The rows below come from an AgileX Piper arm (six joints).
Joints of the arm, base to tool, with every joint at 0 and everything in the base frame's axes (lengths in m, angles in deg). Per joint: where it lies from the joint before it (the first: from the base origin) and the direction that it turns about. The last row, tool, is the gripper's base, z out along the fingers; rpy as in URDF.
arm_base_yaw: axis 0 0 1 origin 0.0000 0.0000 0.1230
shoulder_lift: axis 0 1 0 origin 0.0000 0.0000 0.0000
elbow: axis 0 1 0 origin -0.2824 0.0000 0.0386
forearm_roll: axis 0.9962 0 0.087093 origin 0.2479 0.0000 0.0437
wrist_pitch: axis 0 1 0 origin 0.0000 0.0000 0.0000
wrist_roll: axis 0.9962 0 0.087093 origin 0.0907 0.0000 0.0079
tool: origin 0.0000 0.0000 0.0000 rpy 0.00 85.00 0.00
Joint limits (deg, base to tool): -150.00..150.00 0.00..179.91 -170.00..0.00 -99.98..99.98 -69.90..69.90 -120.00..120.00
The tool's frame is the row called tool.
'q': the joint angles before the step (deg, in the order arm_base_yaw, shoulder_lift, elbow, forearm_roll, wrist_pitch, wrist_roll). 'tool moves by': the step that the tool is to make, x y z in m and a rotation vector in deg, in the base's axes. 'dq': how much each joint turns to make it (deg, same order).
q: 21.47, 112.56, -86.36, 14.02, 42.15, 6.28
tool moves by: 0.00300, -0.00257, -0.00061, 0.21, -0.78, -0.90
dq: -0.40, 0.17, 0.00, -0.18, -1.07, 0.37
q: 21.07, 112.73, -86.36, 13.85, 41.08, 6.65
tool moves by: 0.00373, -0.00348, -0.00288, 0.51, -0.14, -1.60
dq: -0.59, 0.47, 0.00, 0.10, -0.96, 0.88
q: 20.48, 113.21, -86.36, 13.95, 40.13, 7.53
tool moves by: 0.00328, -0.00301, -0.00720, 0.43, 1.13, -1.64
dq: -0.56, 0.99, 0.00, 0.36, -0.25, 1.02
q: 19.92, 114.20, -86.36, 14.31, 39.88, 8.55
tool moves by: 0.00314, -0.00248, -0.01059, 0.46, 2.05, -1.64
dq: -0.55, 1.45, -0.09, 0.71, 0.26, 0.99
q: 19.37, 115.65, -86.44, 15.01, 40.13, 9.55
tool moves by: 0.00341, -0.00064, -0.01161, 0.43, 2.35, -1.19
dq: -0.37, 1.84, -0.54, 0.89, 0.69, 0.69
